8 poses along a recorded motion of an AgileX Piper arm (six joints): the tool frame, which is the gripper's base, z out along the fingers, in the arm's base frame.
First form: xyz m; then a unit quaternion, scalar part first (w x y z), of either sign.
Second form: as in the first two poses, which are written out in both.
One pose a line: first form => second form
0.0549, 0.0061, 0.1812, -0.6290, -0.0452, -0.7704, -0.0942 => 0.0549, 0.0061, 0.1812, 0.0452, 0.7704, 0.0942, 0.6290
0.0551, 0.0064, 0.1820, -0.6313, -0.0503, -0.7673, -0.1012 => 0.0551, 0.0064, 0.1820, 0.0503, 0.7673, 0.1012, 0.6313
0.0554, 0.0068, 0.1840, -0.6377, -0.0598, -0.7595, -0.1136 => 0.0554, 0.0068, 0.1840, 0.0598, 0.7595, 0.1136, 0.6377
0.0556, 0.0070, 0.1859, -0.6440, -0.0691, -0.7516, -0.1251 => 0.0556, 0.0070, 0.1859, 0.0691, 0.7516, 0.1251, 0.6440
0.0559, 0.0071, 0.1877, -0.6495, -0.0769, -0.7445, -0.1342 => 0.0559, 0.0071, 0.1877, 0.0769, 0.7445, 0.1342, 0.6495
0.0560, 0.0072, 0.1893, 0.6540, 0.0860, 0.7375, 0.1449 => 0.0560, 0.0072, 0.1893, 0.0860, 0.7375, 0.1449, 0.6540
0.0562, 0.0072, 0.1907, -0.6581, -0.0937, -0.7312, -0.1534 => 0.0562, 0.0072, 0.1907, 0.0937, 0.7312, 0.1534, 0.6581
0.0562, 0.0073, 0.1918, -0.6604, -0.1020, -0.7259, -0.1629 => 0.0562, 0.0073, 0.1918, 0.1020, 0.7259, 0.1629, 0.6604
